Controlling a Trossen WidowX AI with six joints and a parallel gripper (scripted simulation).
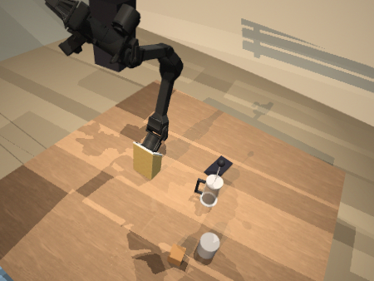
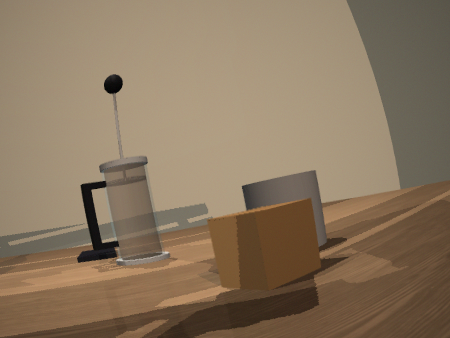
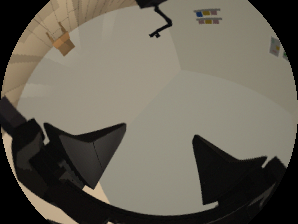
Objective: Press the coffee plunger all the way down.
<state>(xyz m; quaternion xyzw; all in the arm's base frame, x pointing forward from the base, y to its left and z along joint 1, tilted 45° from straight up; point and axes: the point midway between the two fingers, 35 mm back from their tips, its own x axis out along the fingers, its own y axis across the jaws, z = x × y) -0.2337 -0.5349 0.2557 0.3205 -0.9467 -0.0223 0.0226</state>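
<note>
The glass coffee press lies 62 cm below my gripper tip, 48 cm ahead of it and 20 cm to the left of it. From my gripper tip the other things lie so: grey cylinder cup: 71 cm below, 57 cm ahead, 1 cm to the right.
</note>
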